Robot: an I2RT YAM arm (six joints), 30 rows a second.
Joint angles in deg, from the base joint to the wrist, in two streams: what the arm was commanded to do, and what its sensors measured. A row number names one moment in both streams.
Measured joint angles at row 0: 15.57, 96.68, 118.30, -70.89, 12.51, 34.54
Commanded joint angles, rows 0 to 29: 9.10, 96.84, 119.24, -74.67, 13.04, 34.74; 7.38, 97.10, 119.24, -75.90, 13.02, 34.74; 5.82, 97.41, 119.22, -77.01, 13.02, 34.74; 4.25, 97.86, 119.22, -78.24, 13.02, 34.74; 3.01, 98.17, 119.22, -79.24, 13.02, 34.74; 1.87, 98.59, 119.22, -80.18, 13.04, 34.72; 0.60, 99.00, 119.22, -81.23, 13.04, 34.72; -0.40, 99.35, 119.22, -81.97, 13.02, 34.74; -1.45, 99.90, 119.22, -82.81, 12.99, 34.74; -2.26, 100.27, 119.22, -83.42, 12.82, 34.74; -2.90, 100.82, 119.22, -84.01, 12.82, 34.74; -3.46, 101.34, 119.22, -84.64, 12.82, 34.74; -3.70, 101.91, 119.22, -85.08, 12.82, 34.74; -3.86, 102.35, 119.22, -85.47, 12.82, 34.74; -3.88, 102.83, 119.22, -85.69, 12.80, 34.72; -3.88, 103.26, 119.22, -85.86, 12.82, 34.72; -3.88, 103.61, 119.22, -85.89, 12.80, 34.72; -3.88, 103.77, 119.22, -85.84, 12.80, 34.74; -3.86, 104.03, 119.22, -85.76, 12.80, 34.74; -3.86, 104.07, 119.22, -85.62, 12.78, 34.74; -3.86, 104.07, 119.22, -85.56, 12.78, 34.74; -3.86, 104.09, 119.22, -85.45, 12.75, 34.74; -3.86, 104.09, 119.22, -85.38, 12.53, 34.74; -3.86, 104.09, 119.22, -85.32, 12.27, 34.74; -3.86, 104.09, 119.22, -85.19, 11.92, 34.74; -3.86, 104.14, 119.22, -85.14, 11.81, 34.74; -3.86, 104.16, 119.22, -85.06, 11.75, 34.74; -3.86, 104.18, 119.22, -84.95, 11.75, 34.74; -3.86, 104.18, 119.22, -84.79, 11.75, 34.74; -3.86, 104.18, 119.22, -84.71, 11.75, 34.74
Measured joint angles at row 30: -3.99, 104.16, 118.28, -85.06, 11.99, 34.52
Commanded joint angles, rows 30 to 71: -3.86, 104.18, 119.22, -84.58, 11.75, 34.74; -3.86, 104.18, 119.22, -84.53, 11.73, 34.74; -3.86, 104.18, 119.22, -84.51, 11.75, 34.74; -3.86, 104.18, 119.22, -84.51, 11.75, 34.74; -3.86, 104.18, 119.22, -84.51, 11.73, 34.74; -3.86, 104.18, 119.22, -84.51, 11.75, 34.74; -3.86, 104.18, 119.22, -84.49, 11.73, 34.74; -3.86, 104.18, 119.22, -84.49, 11.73, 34.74; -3.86, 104.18, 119.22, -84.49, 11.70, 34.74; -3.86, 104.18, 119.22, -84.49, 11.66, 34.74; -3.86, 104.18, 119.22, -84.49, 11.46, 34.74; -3.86, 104.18, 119.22, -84.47, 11.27, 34.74; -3.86, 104.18, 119.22, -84.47, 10.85, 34.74; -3.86, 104.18, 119.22, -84.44, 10.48, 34.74; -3.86, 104.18, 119.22, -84.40, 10.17, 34.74; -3.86, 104.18, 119.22, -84.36, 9.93, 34.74; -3.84, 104.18, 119.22, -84.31, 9.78, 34.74; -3.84, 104.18, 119.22, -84.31, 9.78, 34.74; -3.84, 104.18, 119.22, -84.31, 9.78, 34.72; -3.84, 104.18, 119.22, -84.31, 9.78, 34.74; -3.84, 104.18, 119.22, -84.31, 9.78, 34.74; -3.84, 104.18, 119.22, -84.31, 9.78, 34.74; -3.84, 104.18, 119.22, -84.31, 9.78, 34.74; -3.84, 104.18, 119.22, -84.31, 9.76, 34.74; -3.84, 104.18, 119.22, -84.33, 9.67, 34.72; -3.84, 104.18, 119.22, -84.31, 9.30, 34.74; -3.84, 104.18, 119.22, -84.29, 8.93, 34.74; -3.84, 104.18, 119.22, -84.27, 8.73, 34.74; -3.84, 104.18, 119.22, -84.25, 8.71, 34.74; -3.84, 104.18, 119.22, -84.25, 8.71, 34.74; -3.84, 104.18, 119.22, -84.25, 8.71, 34.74; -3.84, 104.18, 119.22, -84.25, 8.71, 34.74; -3.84, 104.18, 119.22, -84.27, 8.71, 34.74; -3.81, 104.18, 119.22, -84.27, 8.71, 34.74; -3.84, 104.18, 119.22, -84.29, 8.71, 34.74; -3.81, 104.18, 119.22, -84.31, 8.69, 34.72; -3.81, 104.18, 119.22, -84.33, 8.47, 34.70; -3.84, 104.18, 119.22, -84.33, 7.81, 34.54; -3.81, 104.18, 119.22, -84.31, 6.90, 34.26; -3.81, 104.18, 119.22, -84.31, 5.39, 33.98; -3.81, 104.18, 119.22, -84.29, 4.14, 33.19; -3.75, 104.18, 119.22, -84.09, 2.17, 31.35
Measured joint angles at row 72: -3.97, 104.16, 118.28, -84.58, 6.39, 33.91
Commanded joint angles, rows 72 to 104: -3.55, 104.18, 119.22, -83.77, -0.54, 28.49; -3.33, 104.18, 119.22, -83.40, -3.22, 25.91; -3.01, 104.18, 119.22, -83.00, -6.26, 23.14; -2.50, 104.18, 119.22, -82.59, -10.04, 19.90; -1.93, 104.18, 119.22, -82.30, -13.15, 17.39; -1.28, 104.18, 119.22, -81.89, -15.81, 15.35; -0.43, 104.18, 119.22, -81.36, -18.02, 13.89; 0.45, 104.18, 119.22, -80.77, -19.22, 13.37; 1.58, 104.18, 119.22, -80.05, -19.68, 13.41; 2.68, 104.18, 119.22, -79.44, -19.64, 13.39; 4.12, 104.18, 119.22, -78.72, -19.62, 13.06; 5.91, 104.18, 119.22, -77.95, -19.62, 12.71; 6.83, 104.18, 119.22, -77.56, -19.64, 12.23; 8.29, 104.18, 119.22, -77.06, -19.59, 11.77; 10.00, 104.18, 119.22, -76.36, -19.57, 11.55; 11.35, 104.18, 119.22, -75.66, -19.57, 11.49; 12.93, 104.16, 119.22, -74.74, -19.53, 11.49; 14.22, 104.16, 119.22, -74.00, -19.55, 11.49; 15.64, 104.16, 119.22, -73.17, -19.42, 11.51; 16.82, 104.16, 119.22, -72.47, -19.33, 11.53; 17.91, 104.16, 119.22, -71.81, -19.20, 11.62; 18.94, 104.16, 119.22, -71.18, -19.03, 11.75; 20.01, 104.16, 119.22, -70.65, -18.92, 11.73; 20.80, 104.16, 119.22, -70.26, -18.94, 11.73; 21.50, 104.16, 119.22, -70.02, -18.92, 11.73; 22.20, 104.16, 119.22, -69.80, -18.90, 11.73; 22.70, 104.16, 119.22, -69.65, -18.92, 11.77; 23.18, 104.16, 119.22, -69.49, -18.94, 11.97; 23.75, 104.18, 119.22, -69.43, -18.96, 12.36; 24.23, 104.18, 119.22, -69.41, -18.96, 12.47; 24.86, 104.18, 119.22, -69.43, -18.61, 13.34; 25.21, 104.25, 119.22, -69.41, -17.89, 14.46; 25.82, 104.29, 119.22, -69.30, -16.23, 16.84
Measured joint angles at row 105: 24.60, 104.16, 118.30, -69.84, -18.35, 13.45
